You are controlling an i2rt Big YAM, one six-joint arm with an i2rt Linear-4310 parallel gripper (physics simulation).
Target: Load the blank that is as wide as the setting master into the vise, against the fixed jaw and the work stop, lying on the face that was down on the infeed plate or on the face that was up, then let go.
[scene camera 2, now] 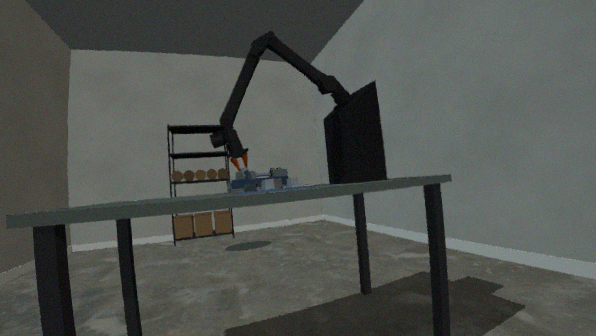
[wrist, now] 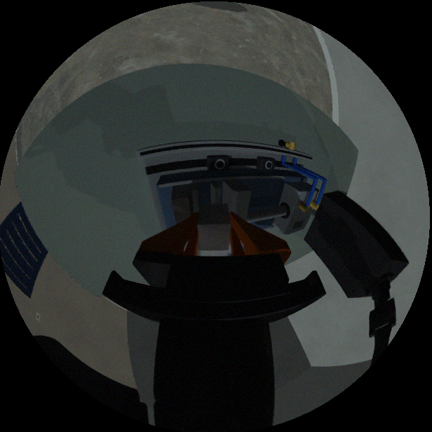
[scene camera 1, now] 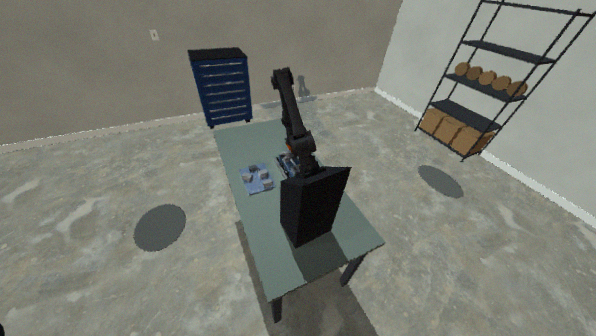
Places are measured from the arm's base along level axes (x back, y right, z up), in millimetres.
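Pixels of known places: gripper, fingertip midpoint: (scene camera 2: 243,171) (scene camera 1: 292,152); arm's base, link origin: (scene camera 2: 345,102) (scene camera 1: 311,174).
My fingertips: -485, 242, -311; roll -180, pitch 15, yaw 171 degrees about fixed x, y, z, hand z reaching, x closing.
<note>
For each thing: its top centre in the pictures, then the offset to it from my fingertips, as dx, dy, dz. Level surfaces: height alone.
- blue vise, top centre: (scene camera 2: 258,170) (scene camera 1: 293,158) +66, -32, -2
- infeed plate, top centre: (scene camera 2: 273,188) (scene camera 1: 257,177) +14, -302, -93
- table, surface height: dz -101
My gripper (wrist: 213,216) (scene camera 2: 242,168) is shut on a grey rectangular blank (wrist: 213,236), which sits between the orange fingers in the wrist view. The gripper is low over the blue vise (scene camera 2: 239,183) (scene camera 1: 285,163). In the wrist view the held blank is in front of the gap between a grey block at left (wrist: 182,204), apparently the fixed jaw, and the grey moving jaw (wrist: 237,201) on the rod side. A thin upright piece (wrist: 216,190) stands behind it, perhaps the work stop. The blank's underside and any contact with the vise are hidden. Several blanks lie on the infeed plate (scene camera 1: 254,190).
At the vise's right end in the wrist view are a rod, a grey cylinder block (wrist: 293,209) and blue tubes (wrist: 312,186) with brass fittings. A rail with two round black fittings (wrist: 219,163) (wrist: 266,163) runs behind. The black arm pedestal (scene camera 1: 312,205) stands on the table (scene camera 1: 265,250).
</note>
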